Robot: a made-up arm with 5 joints. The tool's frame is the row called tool. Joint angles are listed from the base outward.
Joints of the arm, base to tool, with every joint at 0 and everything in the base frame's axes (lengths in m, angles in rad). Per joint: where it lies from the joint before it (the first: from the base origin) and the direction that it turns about. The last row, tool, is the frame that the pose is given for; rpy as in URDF.
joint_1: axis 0 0 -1 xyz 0.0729 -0.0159 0.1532
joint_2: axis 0 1 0 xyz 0.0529 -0.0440 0.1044
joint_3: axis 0 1 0 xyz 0.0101 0.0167 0.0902
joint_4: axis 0 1 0 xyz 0.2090 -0.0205 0.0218
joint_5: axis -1 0 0 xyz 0.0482 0.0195 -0.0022
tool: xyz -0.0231 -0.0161 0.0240 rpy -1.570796 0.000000 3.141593
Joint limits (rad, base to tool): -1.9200..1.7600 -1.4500..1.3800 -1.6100..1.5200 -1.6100..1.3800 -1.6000..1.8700
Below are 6 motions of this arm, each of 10 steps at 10 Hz.
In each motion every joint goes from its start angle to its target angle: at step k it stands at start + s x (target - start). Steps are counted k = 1, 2, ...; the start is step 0. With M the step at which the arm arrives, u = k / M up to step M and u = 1 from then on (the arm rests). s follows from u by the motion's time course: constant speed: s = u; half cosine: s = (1 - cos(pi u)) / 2; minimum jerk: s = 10 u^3 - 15 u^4 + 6 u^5.
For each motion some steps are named. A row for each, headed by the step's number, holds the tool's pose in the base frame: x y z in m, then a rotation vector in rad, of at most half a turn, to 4 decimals.
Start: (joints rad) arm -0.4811 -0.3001 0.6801 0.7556 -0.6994
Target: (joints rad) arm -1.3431 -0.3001 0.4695 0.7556 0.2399
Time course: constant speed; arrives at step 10
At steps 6, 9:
6: 0.2610 0.1882 0.3045 1.8177 -1.3046 2.0771
9: 0.1979 0.2372 0.3222 -1.7790 0.7678 -2.0627

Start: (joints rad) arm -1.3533 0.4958 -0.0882 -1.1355 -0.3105
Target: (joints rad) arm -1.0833 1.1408 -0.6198 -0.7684 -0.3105
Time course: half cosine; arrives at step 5
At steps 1, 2, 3, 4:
1: 0.1991 0.2810 0.2918 -0.7414 1.7035 -0.6400
2: 0.2225 0.2833 0.2749 -0.7818 1.7387 -0.7822
3: 0.2516 0.2809 0.2513 -0.8332 1.7860 -0.9553
4: 0.2743 0.2745 0.2306 -0.8765 1.8274 -1.0927

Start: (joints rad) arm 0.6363 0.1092 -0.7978 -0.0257 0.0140
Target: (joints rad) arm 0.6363 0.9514 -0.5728 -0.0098 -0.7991
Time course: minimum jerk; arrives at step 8
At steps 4, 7, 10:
4: 0.3094 -0.2557 0.4020 -0.8979 -2.2747 1.6158
7: 0.3284 -0.2751 0.2438 -0.5955 -2.3836 0.8270
10: 0.3279 -0.2748 0.2385 -0.5890 -2.3809 0.8009

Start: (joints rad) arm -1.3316 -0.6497 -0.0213 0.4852 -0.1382
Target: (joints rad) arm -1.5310 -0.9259 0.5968 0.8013 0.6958
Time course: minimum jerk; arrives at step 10
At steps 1, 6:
1: 0.1608 0.1459 0.5057 -1.0254 1.5395 -1.1677
6: 0.1266 0.1834 0.4526 -1.0618 0.7793 -1.6092

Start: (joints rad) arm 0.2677 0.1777 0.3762 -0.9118 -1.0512
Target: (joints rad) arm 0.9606 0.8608 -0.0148 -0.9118 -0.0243
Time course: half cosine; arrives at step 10
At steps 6, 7, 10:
6: 0.2673 -0.2562 0.2173 -0.9710 -2.1909 1.5885
7: 0.2459 -0.2729 0.2067 -0.9710 -1.9670 1.6392
10: 0.2116 -0.2928 0.1897 -0.9306 -1.6543 1.6709

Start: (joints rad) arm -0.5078 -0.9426 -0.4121 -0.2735 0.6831
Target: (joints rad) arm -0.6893 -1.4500 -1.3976 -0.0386 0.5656
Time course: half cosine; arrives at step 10
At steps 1, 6, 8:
1: 0.0614 -0.0519 0.5501 1.4026 1.1068 -1.2521
6: -0.0944 -0.1714 0.4253 1.7953 0.9791 -0.3628
8: -0.1175 -0.2040 0.3357 1.9038 0.8932 -0.0011

